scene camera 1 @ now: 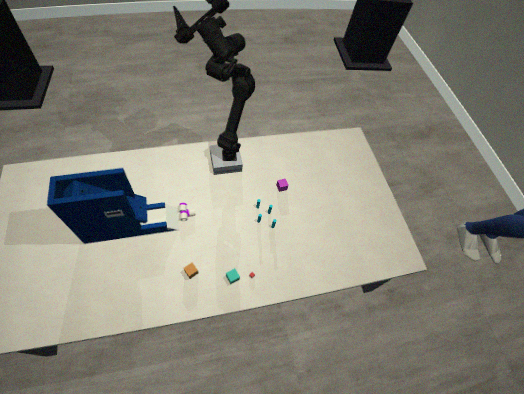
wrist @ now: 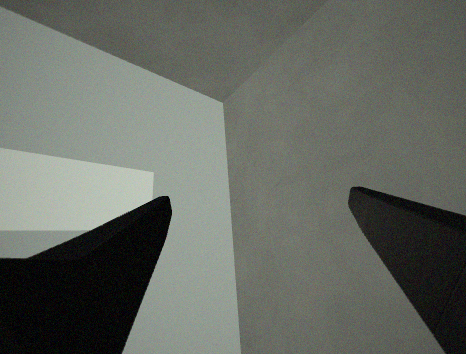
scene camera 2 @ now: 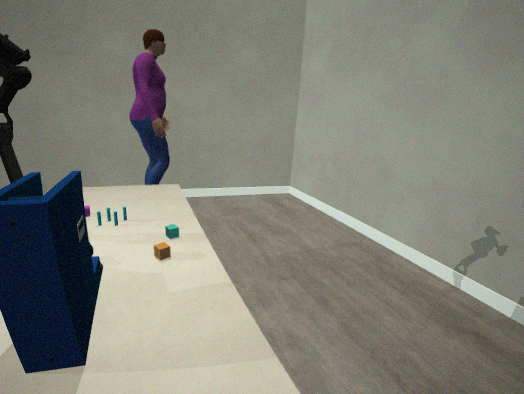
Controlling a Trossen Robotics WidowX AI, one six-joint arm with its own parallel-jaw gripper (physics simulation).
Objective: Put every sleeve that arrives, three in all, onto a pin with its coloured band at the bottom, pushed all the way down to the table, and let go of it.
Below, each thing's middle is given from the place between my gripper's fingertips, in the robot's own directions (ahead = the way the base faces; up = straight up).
Now: the blue dispenser (scene camera 2: 55, 288) 38 cm ahead of my hand, 29 cm to the right of it and 59 cm below it.
